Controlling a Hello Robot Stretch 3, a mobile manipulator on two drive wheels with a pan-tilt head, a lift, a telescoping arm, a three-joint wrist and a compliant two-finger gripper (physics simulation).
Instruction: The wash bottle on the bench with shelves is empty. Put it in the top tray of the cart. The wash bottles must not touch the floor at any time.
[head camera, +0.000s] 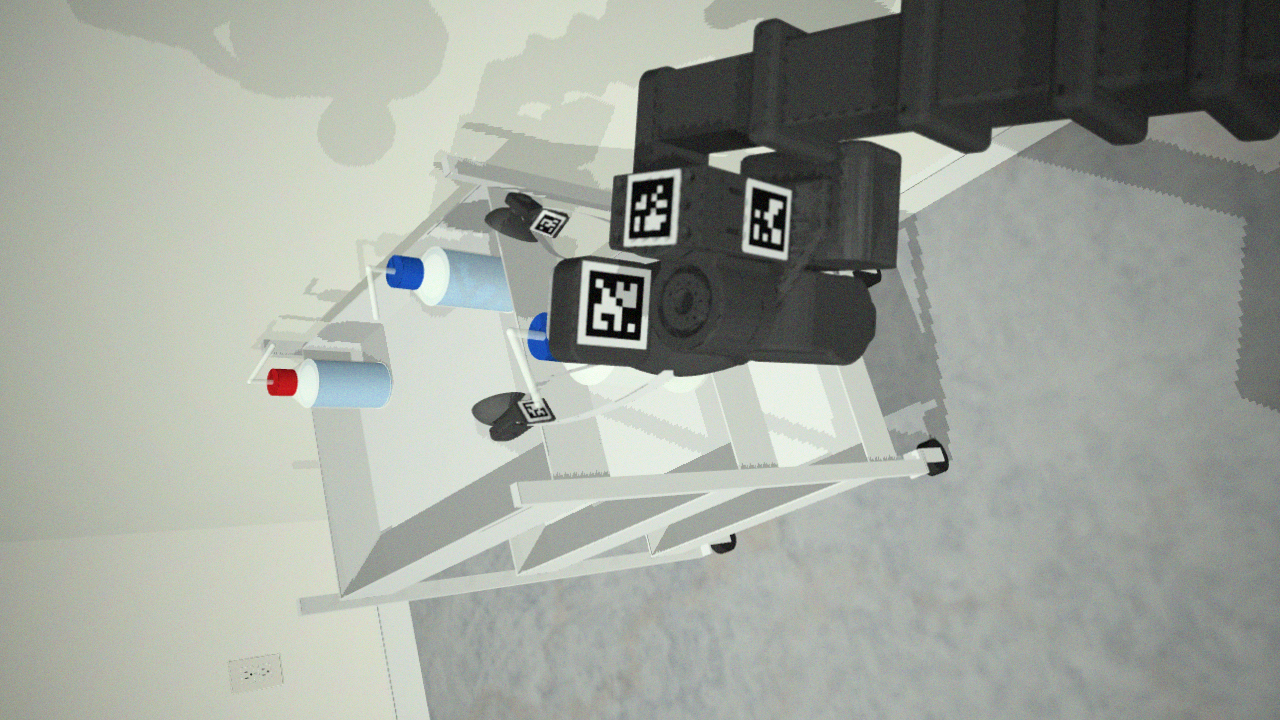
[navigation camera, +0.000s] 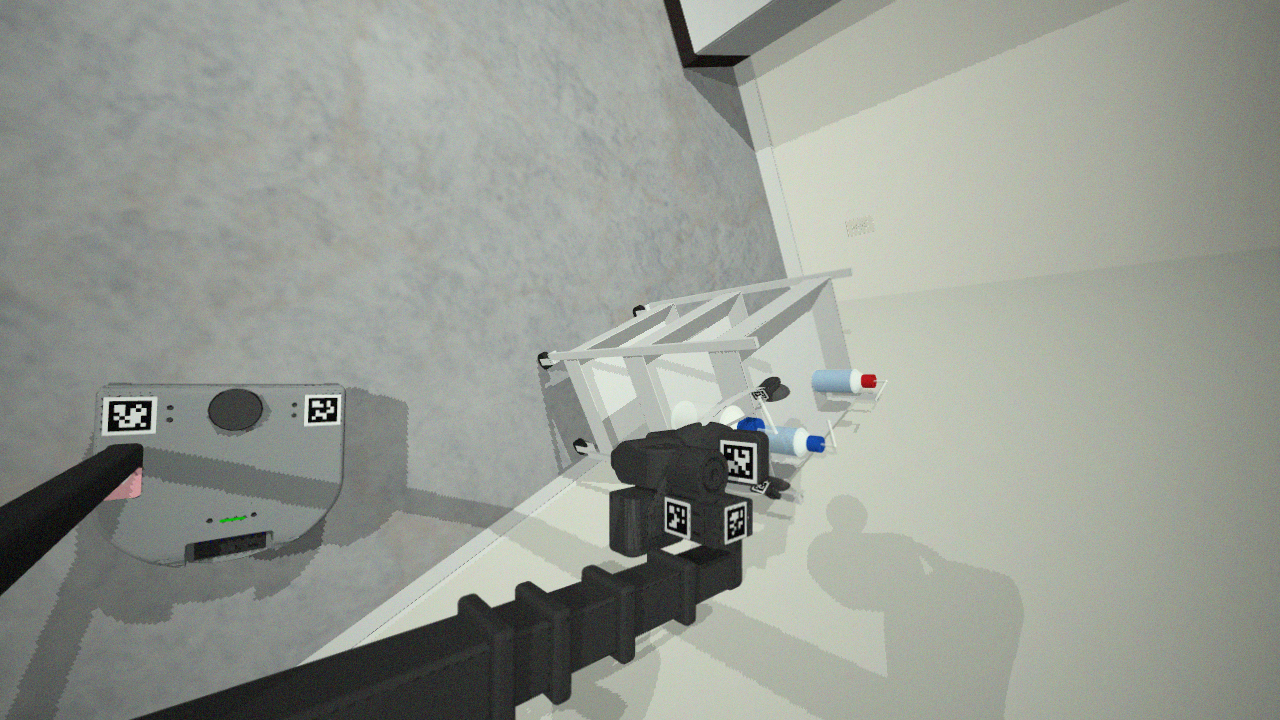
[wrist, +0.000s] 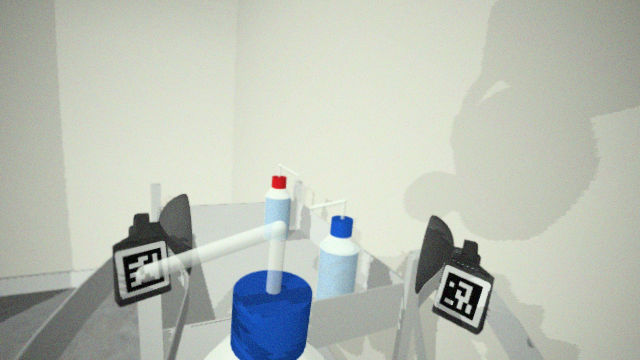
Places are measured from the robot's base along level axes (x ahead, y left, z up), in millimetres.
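Where they show: gripper, fingertip midpoint: (head camera: 491, 316) (navigation camera: 782, 436) (wrist: 307, 232); robot's base at its link origin: (navigation camera: 236, 407).
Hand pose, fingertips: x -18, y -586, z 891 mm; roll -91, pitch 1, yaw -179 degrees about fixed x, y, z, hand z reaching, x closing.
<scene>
Each offset is from my fingertips to the top centre of the thing. "*": to the spot under its first point.
The empty wash bottle, with a blue cap, pale body and white spout {* 13 mm ahead, 52 mm left, 2 mm down} (head camera: 539, 337) (navigation camera: 750, 425) (wrist: 271, 320), hangs nearly upright at the gripper; the wrist hides most of its body in the head view. My gripper (head camera: 514, 315) (navigation camera: 772, 438) (wrist: 307, 232) is held part open around it, at the near side of the white cart (head camera: 716, 480) (navigation camera: 662, 347) (wrist: 357, 312). The contact with the bottle is out of sight. The spout crosses in front of the left finger in the wrist view. The fingertips are over the cart's top tray.
A light-blue bottle with a blue cap {36 mm back, 286 mm right, 54 mm down} (head camera: 469, 279) (navigation camera: 787, 439) (wrist: 337, 270) and another with a red cap {70 mm ahead, 542 mm right, 54 mm down} (head camera: 350, 384) (navigation camera: 834, 380) (wrist: 277, 210) stand in the top tray. The wall is close behind the cart. The robot base (navigation camera: 295, 474) shows in the navigation view.
</scene>
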